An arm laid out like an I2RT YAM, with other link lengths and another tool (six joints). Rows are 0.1 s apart.
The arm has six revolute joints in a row. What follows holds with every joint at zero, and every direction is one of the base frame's.
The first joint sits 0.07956 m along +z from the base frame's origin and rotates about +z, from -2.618 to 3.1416 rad.
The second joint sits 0.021 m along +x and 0.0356 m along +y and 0.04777 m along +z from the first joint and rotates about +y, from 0 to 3.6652 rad.
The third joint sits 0.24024 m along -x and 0.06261 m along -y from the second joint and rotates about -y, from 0 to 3.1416 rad.
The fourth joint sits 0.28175 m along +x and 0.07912 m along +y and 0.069 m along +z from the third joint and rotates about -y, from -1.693 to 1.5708 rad.
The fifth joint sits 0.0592 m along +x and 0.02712 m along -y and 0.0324 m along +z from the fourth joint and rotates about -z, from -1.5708 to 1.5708 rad.
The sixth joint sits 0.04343 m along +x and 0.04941 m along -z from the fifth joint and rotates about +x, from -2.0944 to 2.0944 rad.
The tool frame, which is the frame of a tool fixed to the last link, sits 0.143 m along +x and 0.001 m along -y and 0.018 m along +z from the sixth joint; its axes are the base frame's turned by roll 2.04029, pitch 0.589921 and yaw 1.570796 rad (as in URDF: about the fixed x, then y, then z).
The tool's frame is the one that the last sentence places.
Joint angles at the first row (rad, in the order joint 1, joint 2, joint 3, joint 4, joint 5, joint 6):
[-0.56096 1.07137 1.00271 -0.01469 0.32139 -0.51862]
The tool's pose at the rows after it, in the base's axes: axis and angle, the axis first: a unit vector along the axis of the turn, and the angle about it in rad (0 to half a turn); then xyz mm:
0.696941, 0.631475, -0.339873, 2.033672, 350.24, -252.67, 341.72
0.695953, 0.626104, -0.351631, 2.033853, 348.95, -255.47, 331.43
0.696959, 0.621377, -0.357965, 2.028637, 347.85, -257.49, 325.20
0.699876, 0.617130, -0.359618, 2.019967, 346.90, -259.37, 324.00
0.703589, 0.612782, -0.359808, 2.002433, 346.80, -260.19, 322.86
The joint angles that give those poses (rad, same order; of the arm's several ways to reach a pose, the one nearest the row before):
[-0.56096 1.07176 0.94017 0.01772 0.32941 -0.52358]
[-0.56210 1.07177 0.89970 0.06430 0.34505 -0.53883]
[-0.56440 1.07139 0.86998 0.10356 0.35305 -0.54685]
[-0.56898 1.07135 0.85622 0.12911 0.35381 -0.54799]
[-0.57088 1.07097 0.83561 0.16955 0.35344 -0.54875]

